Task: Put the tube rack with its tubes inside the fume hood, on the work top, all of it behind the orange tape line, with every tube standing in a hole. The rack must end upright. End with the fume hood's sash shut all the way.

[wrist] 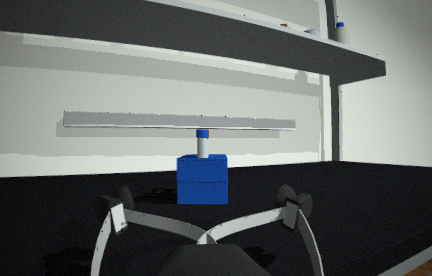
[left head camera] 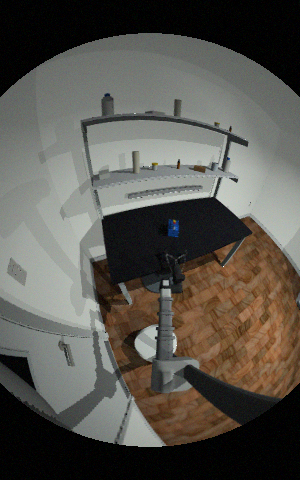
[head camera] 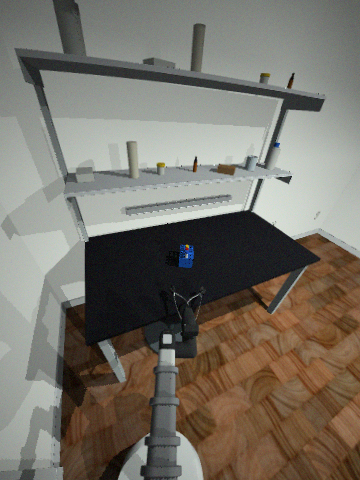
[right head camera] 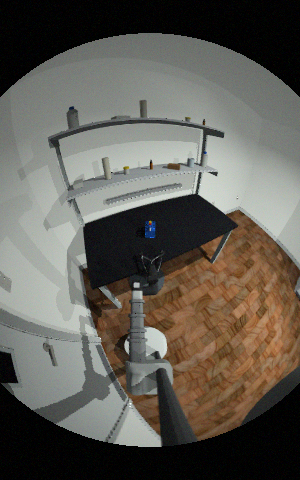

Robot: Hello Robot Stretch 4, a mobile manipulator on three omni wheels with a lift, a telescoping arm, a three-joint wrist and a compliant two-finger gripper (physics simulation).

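Note:
A blue tube rack stands upright on the black bench top. Tubes stand in it; a white tube with a blue cap shows at its near end, and a red and a yellow cap show in the head view. My gripper is open and empty, over the bench's front edge, in front of the rack and apart from it. In the wrist view the rack lies between and beyond the fingertips. The fume hood does not show in these views.
Above the bench a lower shelf and an upper shelf hold bottles, jars and boxes. A grey rail runs along the wall behind the rack. A round dark stool seat is under the bench's front edge.

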